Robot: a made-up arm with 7 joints.
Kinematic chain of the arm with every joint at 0, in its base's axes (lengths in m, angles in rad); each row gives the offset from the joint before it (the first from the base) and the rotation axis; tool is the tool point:
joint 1: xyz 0 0 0.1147 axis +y
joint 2: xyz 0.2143 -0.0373 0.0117 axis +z
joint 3: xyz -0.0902 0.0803 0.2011 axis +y
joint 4: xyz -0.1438 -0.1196 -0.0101 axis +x
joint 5: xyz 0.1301 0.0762 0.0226 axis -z
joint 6: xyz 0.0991 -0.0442 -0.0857 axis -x
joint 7: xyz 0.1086 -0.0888 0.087 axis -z
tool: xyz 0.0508 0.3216 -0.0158
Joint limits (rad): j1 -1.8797..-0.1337 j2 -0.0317..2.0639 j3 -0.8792..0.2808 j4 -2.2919..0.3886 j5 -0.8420..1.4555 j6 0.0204..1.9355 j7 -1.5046..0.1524
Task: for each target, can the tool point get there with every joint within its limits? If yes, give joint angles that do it. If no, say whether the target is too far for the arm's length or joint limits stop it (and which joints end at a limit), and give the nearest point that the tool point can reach.
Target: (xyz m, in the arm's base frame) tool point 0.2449 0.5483 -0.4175
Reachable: no: joint limits stop it (at a limit: joint 1, joint 2, joint 3, joint 5, joint 7) | nearest point 0.1799 0.2140 -0.0178 | short by 0.525 m
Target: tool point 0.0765 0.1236 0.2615
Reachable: yes | joints -1.1223 1.3378 -0.0596 -0.6034 0.2126 0.4918 -0.1850
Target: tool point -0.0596 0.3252 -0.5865
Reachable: no: joint limits stop it (at a limit: joint 1, joint 3, joint 4, joint 5, joint 7) | nearest point -0.2078 0.1212 -0.1232 | short by 0.528 m
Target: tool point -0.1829 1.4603 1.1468
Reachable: no: too far | nearest point -0.0949 0.3273 0.6503 | short by 1.240 m
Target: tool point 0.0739 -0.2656 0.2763
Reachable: yes | joints -1.4178 0.1500 0.0447 -1.4376 -0.3543 1.0408 -0.5347
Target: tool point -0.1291 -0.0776 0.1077
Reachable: yes | joints -1.7463 1.3218 -0.7175 -0.1286 -0.4830 0.1776 -0.7175
